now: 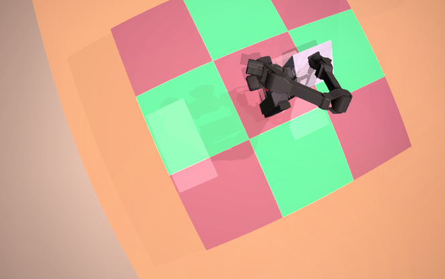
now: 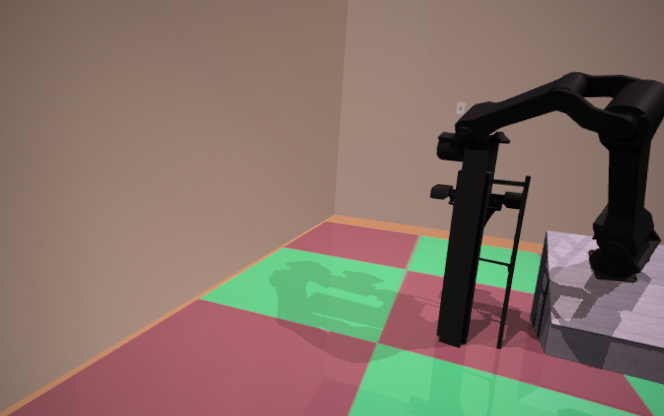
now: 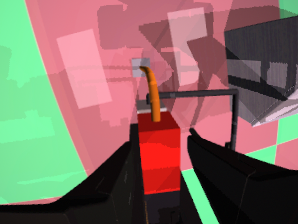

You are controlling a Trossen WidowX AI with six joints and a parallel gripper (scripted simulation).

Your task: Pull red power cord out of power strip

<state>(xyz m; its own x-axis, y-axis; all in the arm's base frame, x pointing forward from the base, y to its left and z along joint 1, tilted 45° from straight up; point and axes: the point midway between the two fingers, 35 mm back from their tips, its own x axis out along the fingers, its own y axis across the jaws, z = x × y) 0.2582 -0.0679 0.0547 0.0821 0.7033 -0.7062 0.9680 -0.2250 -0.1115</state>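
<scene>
Right now my gripper tip is 30 mm to the right of the red plug and 10 mm above it. From my gripper tip the other things lie so: black upright column: 120 mm to the left, 30 mm ahead, 10 mm below.
</scene>
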